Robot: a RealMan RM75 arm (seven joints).
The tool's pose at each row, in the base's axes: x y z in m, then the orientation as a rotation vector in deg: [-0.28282, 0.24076, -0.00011, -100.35, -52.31, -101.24]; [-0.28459, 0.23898, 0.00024, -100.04, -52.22, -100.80]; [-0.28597, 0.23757, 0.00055, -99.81, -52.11, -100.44]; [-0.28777, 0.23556, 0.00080, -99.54, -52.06, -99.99]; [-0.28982, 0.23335, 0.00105, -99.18, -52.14, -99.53]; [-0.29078, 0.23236, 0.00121, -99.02, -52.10, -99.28]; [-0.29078, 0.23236, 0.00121, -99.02, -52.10, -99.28]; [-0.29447, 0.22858, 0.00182, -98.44, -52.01, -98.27]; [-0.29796, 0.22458, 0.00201, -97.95, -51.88, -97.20]
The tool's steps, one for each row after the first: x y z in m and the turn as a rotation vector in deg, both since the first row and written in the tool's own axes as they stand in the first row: [0.00025, -0.00010, -0.00252, 0.41, 0.11, 0.33]; [0.00048, -0.00016, -0.00450, 0.72, 0.19, 0.63]; [0.00061, -0.00015, -0.00721, 1.12, 0.25, 0.94]; [0.00073, -0.00018, -0.01023, 1.62, 0.34, 1.18]; [0.00083, -0.00023, -0.01162, 1.85, 0.38, 1.36]; [0.00083, -0.00023, -0.01162, 1.85, 0.38, 1.36]; [0.00123, -0.00041, -0.01692, 2.75, 0.50, 2.03]; [0.00117, -0.00034, -0.02223, 3.63, 0.55, 2.75]
